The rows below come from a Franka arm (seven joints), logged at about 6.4 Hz.
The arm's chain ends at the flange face. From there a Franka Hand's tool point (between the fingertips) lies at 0.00 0.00 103.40 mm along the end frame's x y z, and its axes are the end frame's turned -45 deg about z.
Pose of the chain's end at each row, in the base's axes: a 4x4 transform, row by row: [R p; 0 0 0 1], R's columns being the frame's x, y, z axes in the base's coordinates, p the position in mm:
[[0.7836, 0.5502, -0.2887, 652.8], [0.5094, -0.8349, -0.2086, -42.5], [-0.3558, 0.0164, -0.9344, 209.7], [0, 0, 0, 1]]
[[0.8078, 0.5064, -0.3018, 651.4], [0.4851, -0.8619, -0.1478, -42.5], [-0.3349, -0.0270, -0.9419, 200.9], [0, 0, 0, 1]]
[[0.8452, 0.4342, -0.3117, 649.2], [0.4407, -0.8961, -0.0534, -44.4], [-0.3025, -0.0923, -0.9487, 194.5], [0, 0, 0, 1]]
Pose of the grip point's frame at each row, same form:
[[0.1650, 0.9431, -0.2887, 622.9], [0.9506, -0.2302, -0.2086, -64.1], [-0.2632, -0.2400, -0.9344, 113.1], [0, 0, 0, 1]]
[[0.2131, 0.9293, -0.3018, 620.2], [0.9525, -0.2664, -0.1478, -57.8], [-0.2177, -0.2559, -0.9419, 103.5], [0, 0, 0, 1]]
[[0.2906, 0.9047, -0.3117, 617.0], [0.9453, -0.3220, -0.0534, -49.9], [-0.1486, -0.2792, -0.9487, 96.4], [0, 0, 0, 1]]

